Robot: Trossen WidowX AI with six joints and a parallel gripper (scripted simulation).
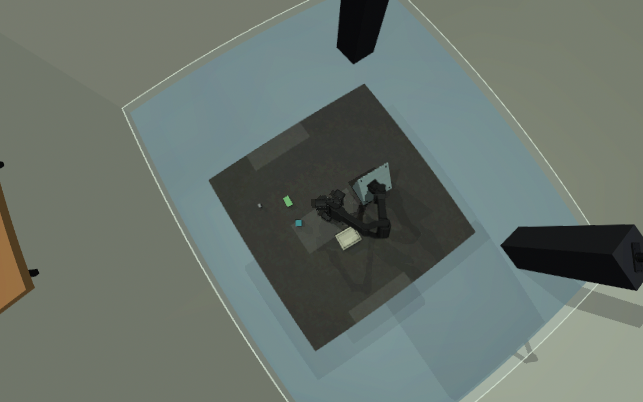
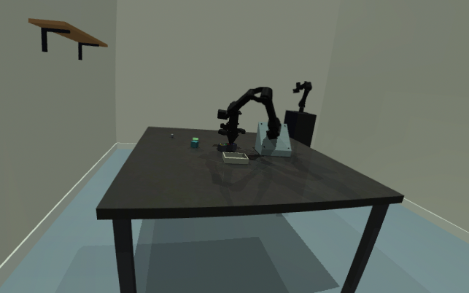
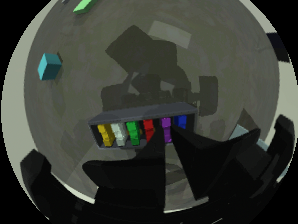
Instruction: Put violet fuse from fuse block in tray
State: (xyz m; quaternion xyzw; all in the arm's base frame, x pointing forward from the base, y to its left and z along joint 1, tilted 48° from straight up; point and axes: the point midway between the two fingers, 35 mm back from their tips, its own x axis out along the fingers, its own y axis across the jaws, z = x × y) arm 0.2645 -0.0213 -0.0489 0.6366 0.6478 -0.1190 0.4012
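Right now the cream tray is 210 mm to the left of my gripper tip, 40 mm ahead of it and 30 mm below it. The rest, counted from my gripper tip: violet fuse 10 mm below; teal cube 230 mm ahead, 50 mm to the right, 20 mm below; green flat block 200 mm to the right, 200 mm ahead, 30 mm below.
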